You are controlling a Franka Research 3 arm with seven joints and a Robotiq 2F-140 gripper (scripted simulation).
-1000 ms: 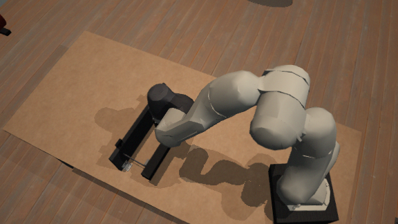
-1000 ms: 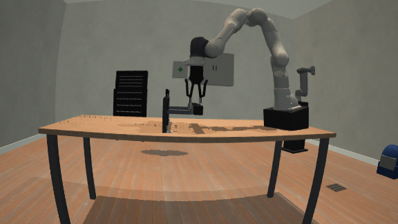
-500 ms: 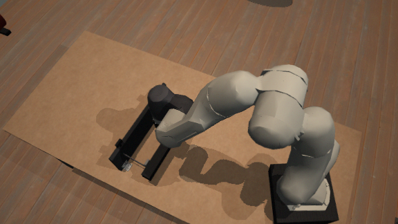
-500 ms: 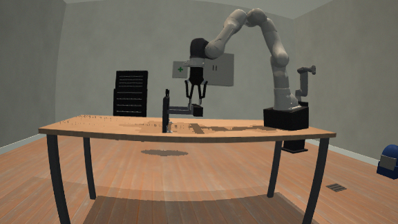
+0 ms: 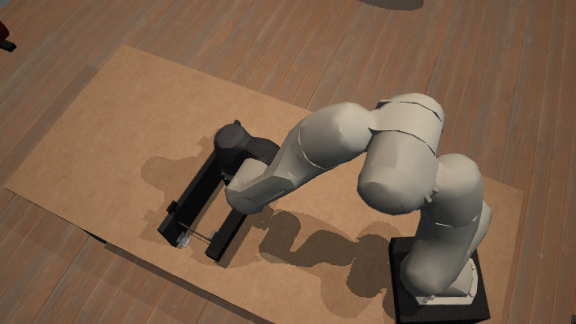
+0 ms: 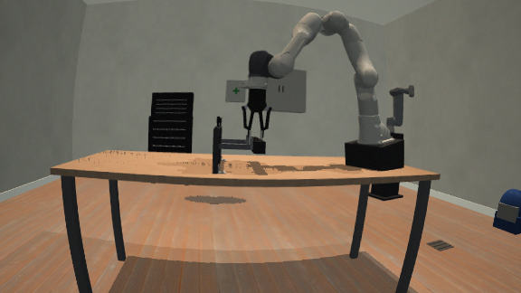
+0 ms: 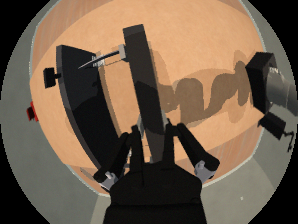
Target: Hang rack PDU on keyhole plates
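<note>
Right now my hand is 2 cm short of the rack PDU, 1 cm to the left of it and 2 cm above it. From my hand the other things lie so: black upright board 16 cm ahead, 4 cm to the right, 4 cm below.
</note>
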